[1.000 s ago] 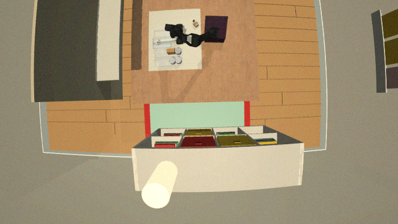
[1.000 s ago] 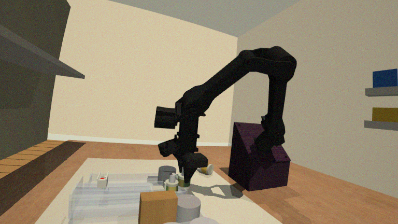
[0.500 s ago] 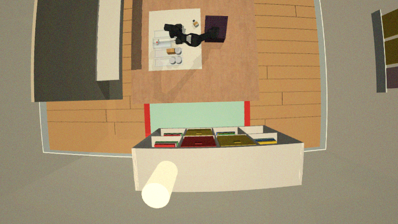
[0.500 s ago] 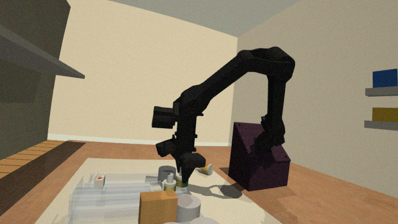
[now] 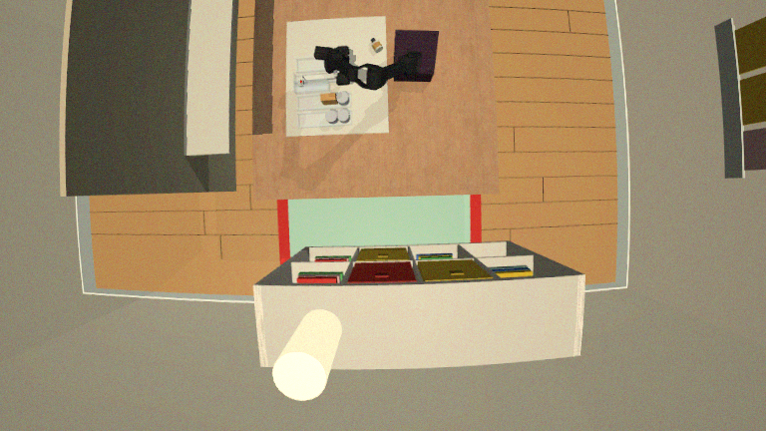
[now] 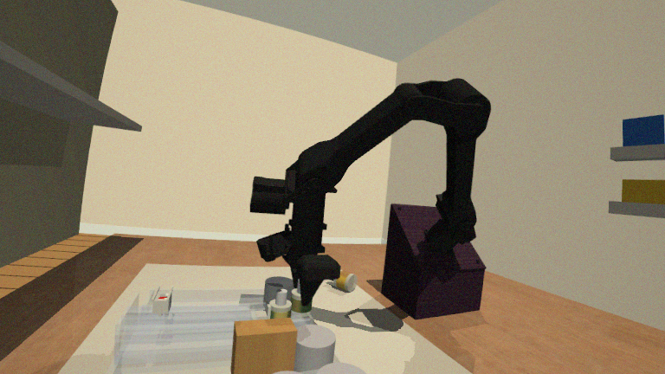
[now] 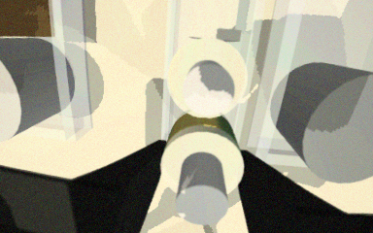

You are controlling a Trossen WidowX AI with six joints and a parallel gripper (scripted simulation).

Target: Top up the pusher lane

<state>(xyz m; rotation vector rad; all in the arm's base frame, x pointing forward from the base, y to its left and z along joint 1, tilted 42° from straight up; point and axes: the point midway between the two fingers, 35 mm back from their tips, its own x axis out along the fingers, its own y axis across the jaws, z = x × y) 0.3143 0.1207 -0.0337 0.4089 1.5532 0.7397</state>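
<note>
Right now the clear sprung lane is 150 mm ahead of my gripper tip, 50 mm to the left of it and 30 mm below it.
</note>
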